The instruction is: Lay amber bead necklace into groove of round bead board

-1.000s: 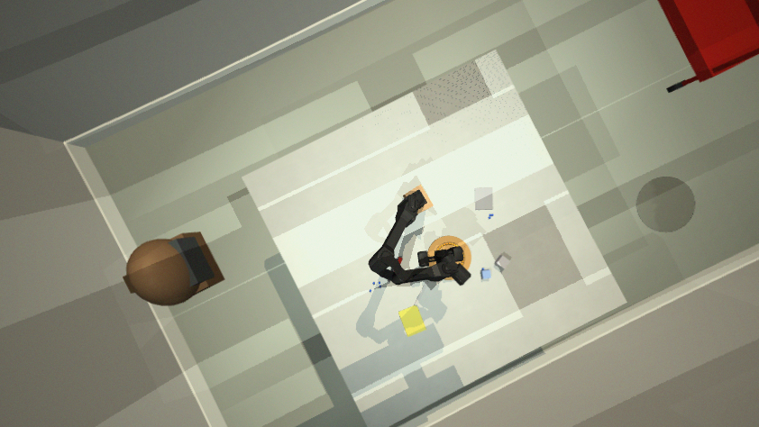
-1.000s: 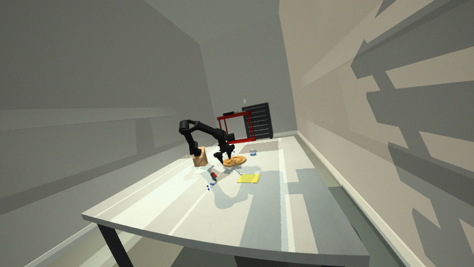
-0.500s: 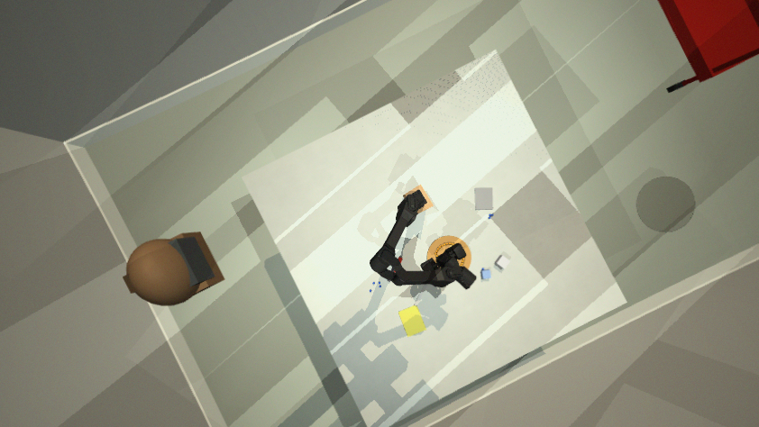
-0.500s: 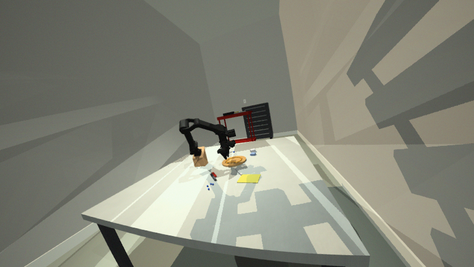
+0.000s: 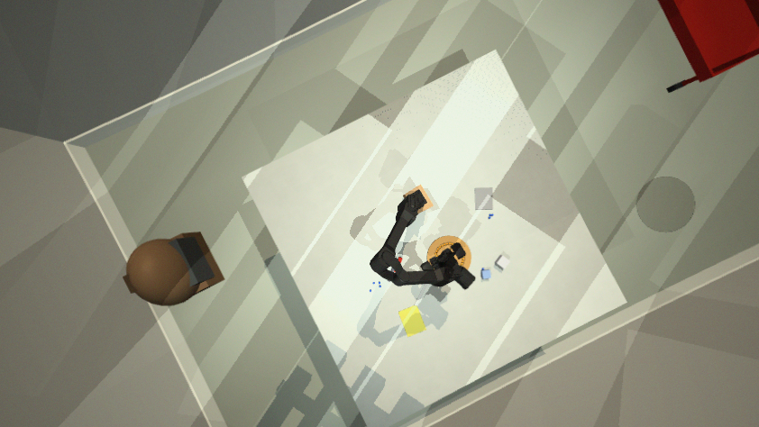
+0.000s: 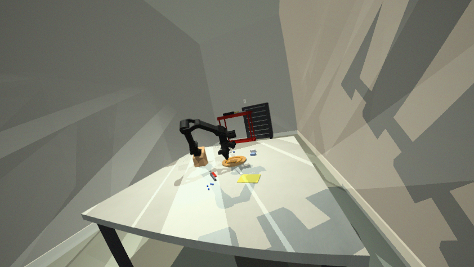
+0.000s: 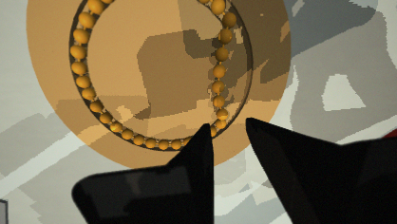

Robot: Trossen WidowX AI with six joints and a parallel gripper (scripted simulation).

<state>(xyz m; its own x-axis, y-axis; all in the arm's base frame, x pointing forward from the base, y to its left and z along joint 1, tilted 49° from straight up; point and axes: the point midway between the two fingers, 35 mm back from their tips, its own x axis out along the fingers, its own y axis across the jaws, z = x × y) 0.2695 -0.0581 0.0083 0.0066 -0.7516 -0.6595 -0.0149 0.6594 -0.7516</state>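
Right now my gripper tip is 4 cm to the right of the round bead board, 4 cm above it and 3 cm short of it. Round my gripper tip: light blue cube (18 cm ahead, 15 cm to the left, 3 cm below); red-handled tool (19 cm to the right, 5 cm behind, 4 cm below); white cube (24 cm to the left, 18 cm ahead, 3 cm below).
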